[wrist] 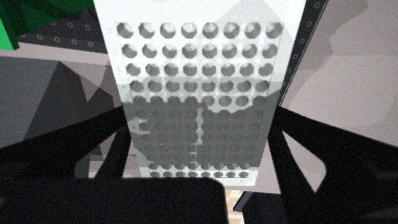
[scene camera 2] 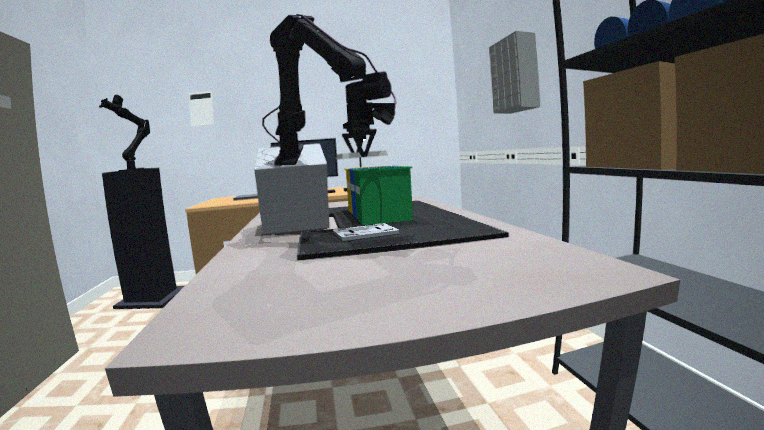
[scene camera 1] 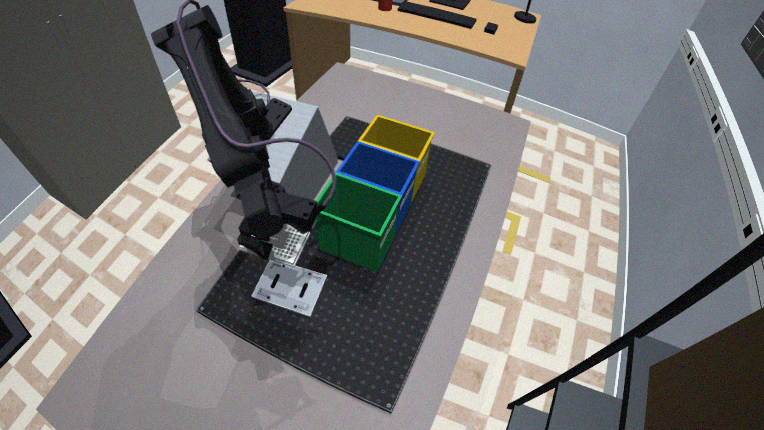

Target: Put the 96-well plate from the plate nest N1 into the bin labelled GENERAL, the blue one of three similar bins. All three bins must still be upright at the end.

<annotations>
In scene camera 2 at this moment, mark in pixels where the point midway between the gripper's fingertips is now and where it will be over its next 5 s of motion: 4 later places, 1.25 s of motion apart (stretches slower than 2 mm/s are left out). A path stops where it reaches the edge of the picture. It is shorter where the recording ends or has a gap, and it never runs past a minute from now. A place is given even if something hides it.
The gripper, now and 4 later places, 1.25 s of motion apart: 359,157; 363,157; 367,157; 371,157; 372,165
</annotations>
